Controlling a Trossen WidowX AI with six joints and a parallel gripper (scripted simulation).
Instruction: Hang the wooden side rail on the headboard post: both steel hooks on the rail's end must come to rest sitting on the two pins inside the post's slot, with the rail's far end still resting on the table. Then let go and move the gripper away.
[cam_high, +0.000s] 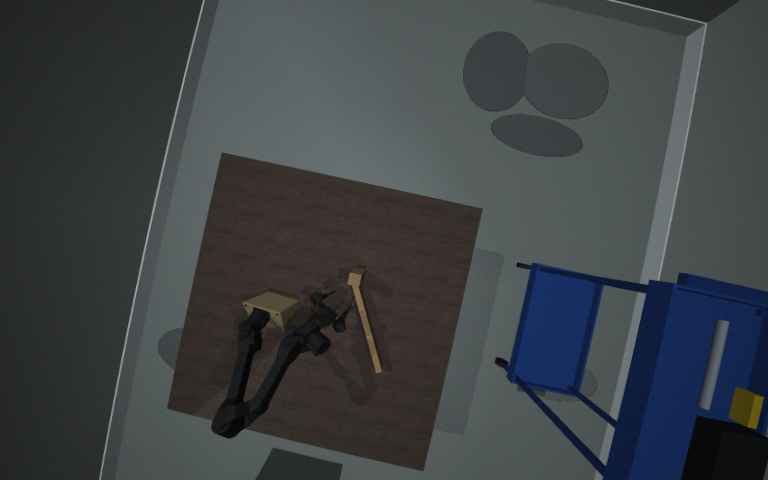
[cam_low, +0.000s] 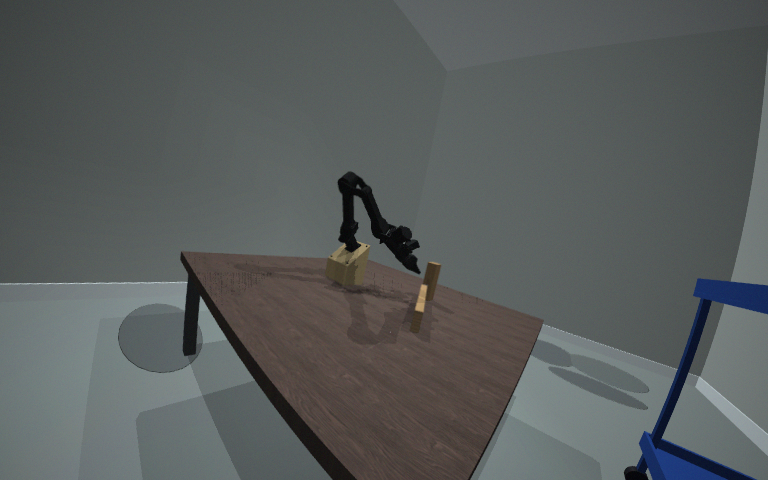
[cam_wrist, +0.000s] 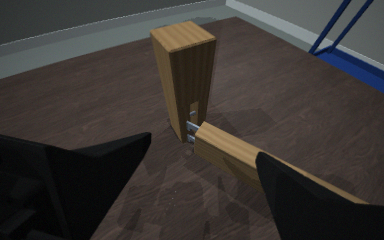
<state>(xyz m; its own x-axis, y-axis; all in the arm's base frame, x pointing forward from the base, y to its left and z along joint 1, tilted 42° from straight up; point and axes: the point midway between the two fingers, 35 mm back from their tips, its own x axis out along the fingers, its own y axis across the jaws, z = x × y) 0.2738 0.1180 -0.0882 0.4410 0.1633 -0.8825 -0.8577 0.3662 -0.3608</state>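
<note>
The headboard post is 2 cm ahead of my gripper tip, 10 cm to the left of it and 5 cm below it.
</note>
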